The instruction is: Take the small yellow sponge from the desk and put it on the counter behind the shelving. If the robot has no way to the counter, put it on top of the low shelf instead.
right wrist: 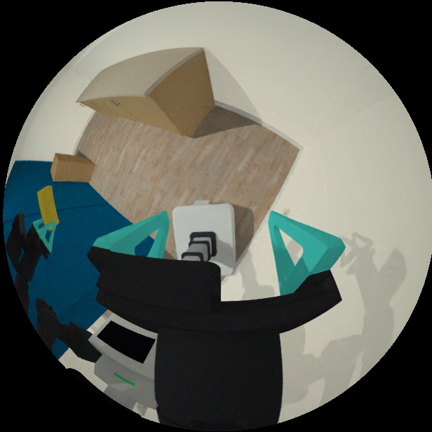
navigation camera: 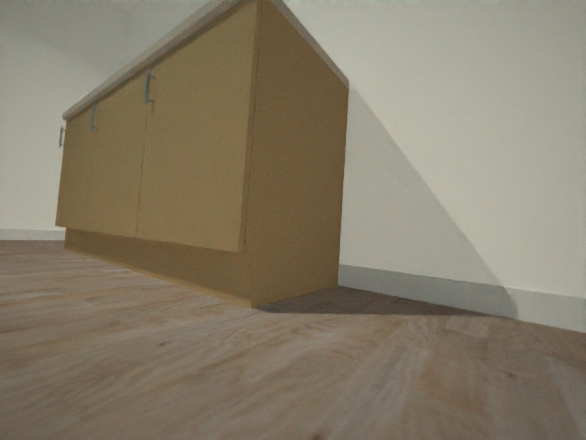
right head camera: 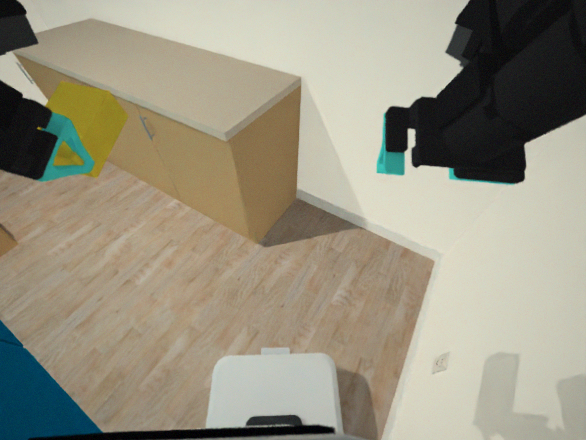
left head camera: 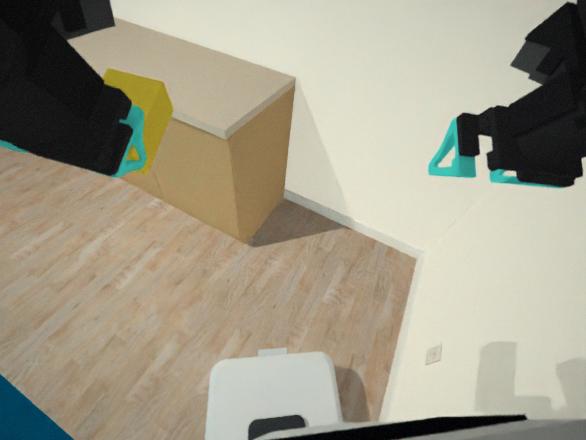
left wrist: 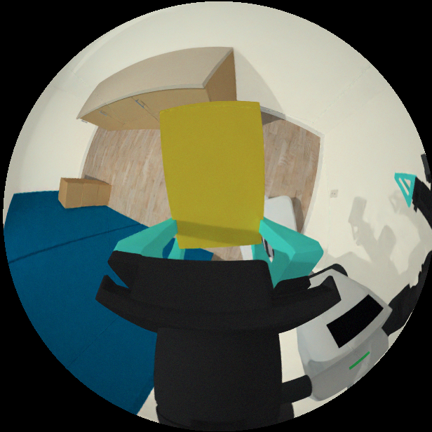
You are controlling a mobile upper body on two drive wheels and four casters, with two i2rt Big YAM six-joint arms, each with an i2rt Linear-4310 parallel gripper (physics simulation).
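Frame: origin at the left arm's base, x left, y back, z up, level; millimetres.
Seen in the pictures: left gripper, fingertip midpoint: (right head camera: 70,161) (left head camera: 118,156); right gripper, fingertip midpoint: (right head camera: 414,171) (left head camera: 460,173).
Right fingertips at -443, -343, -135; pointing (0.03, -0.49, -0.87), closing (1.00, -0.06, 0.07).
A point is followed by its place in that frame, as x, y, z.
The small yellow sponge (left head camera: 157,112) @(-49, -396, -94) (right head camera: 102,125) @(-48, -390, -98) (left wrist: 215,165) (right wrist: 47,202) is held in the air between the teal fingers of my left gripper (left wrist: 218,216), which is shut on it. My right gripper (left head camera: 482,175) (right head camera: 425,175) @(-443, -343, -135) (right wrist: 218,216) is open and empty, high in front of the wall. The counter (left head camera: 200,75) @(98, -1439, -500) (right head camera: 175,75) @(273, -1497, -500) (left wrist: 160,75) (right wrist: 140,70) (navigation camera: 195,165) @(135, -1127, -1005), a tan cabinet with a pale top, stands ahead against the wall. In the head views the sponge overlaps its front, apart from it. The desk does not show; I cannot identify the low shelf.
A large blue surface (left head camera: 25,415) @(751, -197, -1277) (right head camera: 40,390) @(781, -217, -1240) (left wrist: 60,280) (right wrist: 75,240), perhaps shelving, lies at the left. Brown boxes (left wrist: 85,192) (right wrist: 72,168) stand beyond it. A white rounded base (left head camera: 270,385) @(-208, -209, -1149) (right head camera: 272,385) @(-217, -204, -1150) (right wrist: 205,217) is at the bottom of the head views. Walls meet right of the counter.
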